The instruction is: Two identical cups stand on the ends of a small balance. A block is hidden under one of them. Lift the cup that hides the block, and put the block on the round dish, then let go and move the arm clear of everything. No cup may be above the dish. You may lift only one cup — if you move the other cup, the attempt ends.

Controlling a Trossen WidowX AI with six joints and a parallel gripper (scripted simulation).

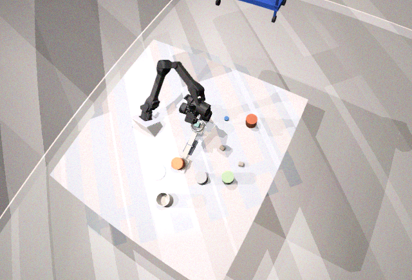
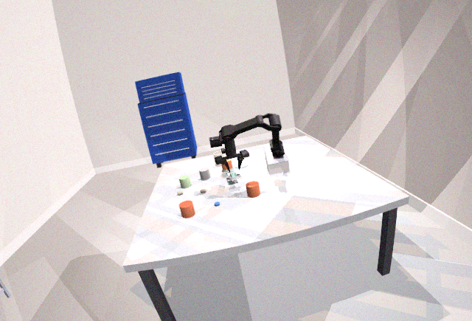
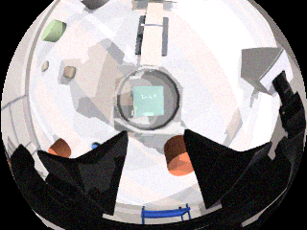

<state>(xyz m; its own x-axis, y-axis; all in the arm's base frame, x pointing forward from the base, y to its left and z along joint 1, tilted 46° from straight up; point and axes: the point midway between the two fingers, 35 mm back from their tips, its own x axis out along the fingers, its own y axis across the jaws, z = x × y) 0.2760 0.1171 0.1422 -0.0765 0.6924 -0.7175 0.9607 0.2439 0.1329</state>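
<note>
My gripper tip is 30 mm above the pale teal block, 20 mm to the left of it and 10 mm short of it. The rest, counted from my gripper tip: small blue disc: 140 mm to the left, 110 mm below, 110 mm ahead; then orange cup: 290 mm to the right, 70 mm ahead, 60 mm below; then balance beam: 140 mm to the right, 80 mm below, 40 mm ahead.
</note>
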